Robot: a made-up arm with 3 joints. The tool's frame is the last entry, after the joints. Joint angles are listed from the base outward. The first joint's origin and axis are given. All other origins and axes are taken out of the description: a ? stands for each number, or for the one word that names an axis. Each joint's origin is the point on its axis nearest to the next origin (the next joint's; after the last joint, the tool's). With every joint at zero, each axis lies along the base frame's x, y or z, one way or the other. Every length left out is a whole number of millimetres.
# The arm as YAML. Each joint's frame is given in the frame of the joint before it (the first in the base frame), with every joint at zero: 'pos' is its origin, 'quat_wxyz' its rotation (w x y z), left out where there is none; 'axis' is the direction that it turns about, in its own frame. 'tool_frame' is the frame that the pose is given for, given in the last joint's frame.
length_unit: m
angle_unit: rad
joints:
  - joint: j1
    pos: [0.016, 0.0, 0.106]
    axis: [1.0, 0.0, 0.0]
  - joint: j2
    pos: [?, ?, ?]
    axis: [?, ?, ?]
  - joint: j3
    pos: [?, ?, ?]
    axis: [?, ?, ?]
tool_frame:
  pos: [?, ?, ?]
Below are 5 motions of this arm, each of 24 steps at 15 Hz.
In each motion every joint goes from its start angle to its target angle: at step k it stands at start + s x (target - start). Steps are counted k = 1, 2, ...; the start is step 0. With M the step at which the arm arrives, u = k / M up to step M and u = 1 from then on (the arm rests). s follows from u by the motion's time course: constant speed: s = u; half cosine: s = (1 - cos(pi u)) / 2; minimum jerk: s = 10 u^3 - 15 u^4 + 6 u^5.
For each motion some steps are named. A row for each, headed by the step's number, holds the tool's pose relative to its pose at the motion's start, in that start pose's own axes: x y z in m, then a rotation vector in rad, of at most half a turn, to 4 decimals.
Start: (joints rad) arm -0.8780 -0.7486 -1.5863
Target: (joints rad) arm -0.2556 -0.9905 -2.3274
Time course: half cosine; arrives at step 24
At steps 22, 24:
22: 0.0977 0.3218 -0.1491 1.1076 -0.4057 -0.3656
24: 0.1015 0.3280 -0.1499 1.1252 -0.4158 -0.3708

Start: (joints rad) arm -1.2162 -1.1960 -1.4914
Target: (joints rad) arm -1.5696 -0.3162 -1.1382
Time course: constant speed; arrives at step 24
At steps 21, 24:
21: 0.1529 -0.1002 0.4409 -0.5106 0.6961 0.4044
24: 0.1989 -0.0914 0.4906 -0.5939 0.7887 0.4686

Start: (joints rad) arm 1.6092 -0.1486 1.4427
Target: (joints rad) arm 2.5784 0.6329 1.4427
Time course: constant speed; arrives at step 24
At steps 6, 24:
6: -0.0099 -0.0378 -0.1432 0.2424 -0.1912 0.0371
24: 0.0746 0.1982 -0.4697 0.9637 -0.7427 -0.1443

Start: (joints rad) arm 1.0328 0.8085 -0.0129
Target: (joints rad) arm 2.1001 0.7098 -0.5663
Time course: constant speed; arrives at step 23
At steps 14, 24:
14: 0.0426 0.0633 -0.2753 0.7934 -0.4675 0.0257
24: 0.1318 0.1680 -0.3889 1.3007 -0.7666 0.1307

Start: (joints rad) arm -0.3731 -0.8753 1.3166
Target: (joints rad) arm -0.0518 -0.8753 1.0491
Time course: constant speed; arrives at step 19
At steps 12, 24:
12: 0.0272 -0.1064 -0.0113 0.2986 0.0519 0.1474
24: 0.0496 -0.1632 -0.0249 0.4720 0.0940 0.2301

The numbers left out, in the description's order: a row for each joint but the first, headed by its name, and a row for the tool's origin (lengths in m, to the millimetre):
j2: xyz 0.0 -0.01 0.035, axis 0.0 0.0 1.0
j3: xyz -0.582 0.108 0.0, axis -1.0 0.0 0.0
tool: xyz 0.0 -0.082 0.035

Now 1 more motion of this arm.
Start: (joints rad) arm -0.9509 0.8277 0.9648
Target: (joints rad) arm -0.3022 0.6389 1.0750
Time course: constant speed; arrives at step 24
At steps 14, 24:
14: -0.0028 0.1342 -0.0279 0.2073 -0.0520 -0.2807
24: 0.0154 0.2166 -0.0228 0.3745 -0.0721 -0.4640

